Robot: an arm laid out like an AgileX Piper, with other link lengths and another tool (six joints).
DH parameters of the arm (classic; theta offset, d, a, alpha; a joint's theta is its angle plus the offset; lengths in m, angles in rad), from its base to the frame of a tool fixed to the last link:
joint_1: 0 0.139 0 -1.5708
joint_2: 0.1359 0 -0.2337 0
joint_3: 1.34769 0 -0.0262 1.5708
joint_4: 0 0.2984 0 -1.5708
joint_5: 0 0 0 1.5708
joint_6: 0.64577 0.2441 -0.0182 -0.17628
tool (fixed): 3.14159 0.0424 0 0
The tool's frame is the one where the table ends.
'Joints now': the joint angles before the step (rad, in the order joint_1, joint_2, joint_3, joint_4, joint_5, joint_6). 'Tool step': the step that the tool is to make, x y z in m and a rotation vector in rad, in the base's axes. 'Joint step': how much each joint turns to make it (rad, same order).
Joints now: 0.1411 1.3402 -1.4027 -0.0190 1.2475 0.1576
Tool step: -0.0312 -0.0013 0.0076 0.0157 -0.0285 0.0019
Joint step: 0.0000 -0.1568 0.1241 0.0117 0.0023 0.0000
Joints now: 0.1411 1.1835 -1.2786 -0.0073 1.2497 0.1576
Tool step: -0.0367 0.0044 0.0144 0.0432 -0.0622 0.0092
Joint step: -0.0001 -0.2071 0.1356 0.0358 0.0039 -0.0017
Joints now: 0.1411 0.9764 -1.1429 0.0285 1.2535 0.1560
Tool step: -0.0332 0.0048 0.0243 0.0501 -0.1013 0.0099
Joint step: -0.0016 -0.2162 0.1013 0.0372 0.0076 0.0002
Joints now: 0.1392 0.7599 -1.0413 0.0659 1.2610 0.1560
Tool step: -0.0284 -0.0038 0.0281 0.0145 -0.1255 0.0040
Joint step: -0.0006 -0.2011 0.0663 0.0007 0.0088 -0.0051
